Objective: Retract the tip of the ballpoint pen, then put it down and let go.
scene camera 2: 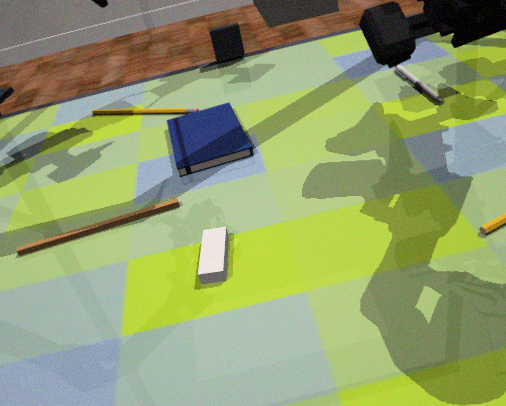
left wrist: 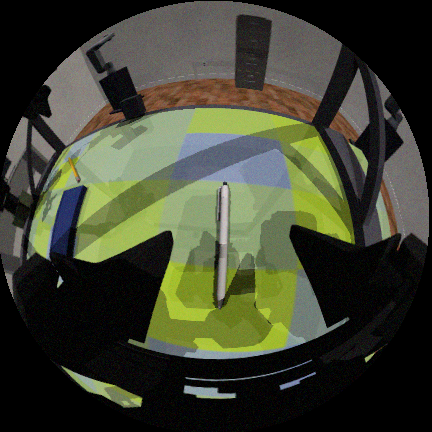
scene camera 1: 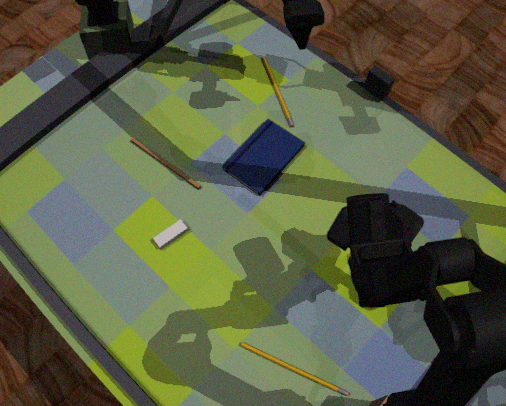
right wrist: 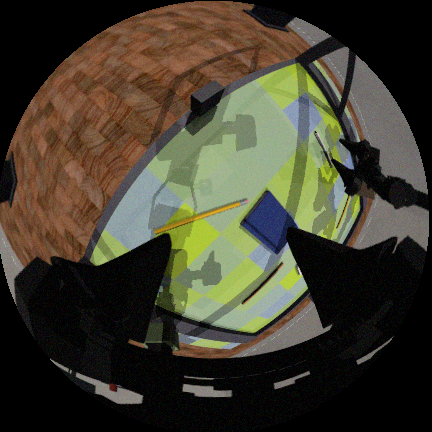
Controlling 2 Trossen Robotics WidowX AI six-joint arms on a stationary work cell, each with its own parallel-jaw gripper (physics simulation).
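Places are measured from the left arm's base along level axes (x ahead, y left, z up), in millimetres.
Pixels of known places: left gripper, fingertip midpoint: (scene camera 2: 421,54) (left wrist: 233,233) (right wrist: 335,148); right gripper, fingertip midpoint: (scene camera 1: 298,35) (right wrist: 230,236); right arm's base, origin of the base link: (scene camera 1: 103,14) (right wrist: 158,346).
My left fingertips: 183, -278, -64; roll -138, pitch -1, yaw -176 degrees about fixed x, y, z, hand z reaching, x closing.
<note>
Ahead of a thing's pixels: the offset from my left fingertips to its top centre, as dx, dy, dz.
The white and grey ballpoint pen @[+7, +0, -31] (scene camera 2: 419,84) (left wrist: 223,225) (right wrist: 323,148) lies flat on the patchwork table top. In the left wrist view its dark button end points up the picture and its grey tip end down; whether the writing point is out is too small to tell. My left gripper (left wrist: 233,233) (right wrist: 335,148) is open and empty above the pen, one finger on either side. In scene camera 1 the left arm hides the pen. My right gripper (right wrist: 230,236) is open and empty, high over the table beyond the blue notebook, far from the pen.
The blue notebook @[+290, -1, -29] (scene camera 1: 265,156) (scene camera 2: 210,135) lies mid-table, with a yellow pencil @[+373, -142, -34] (scene camera 1: 277,91) beyond it. A brown stick @[+423, +133, -34] (scene camera 1: 165,163) and white eraser @[+309, +230, -29] (scene camera 1: 170,233) lie to the left. Another yellow pencil @[-4, +268, -34] (scene camera 1: 294,369) lies at the bottom. A dark frame bar (scene camera 1: 45,112) crosses the upper left.
</note>
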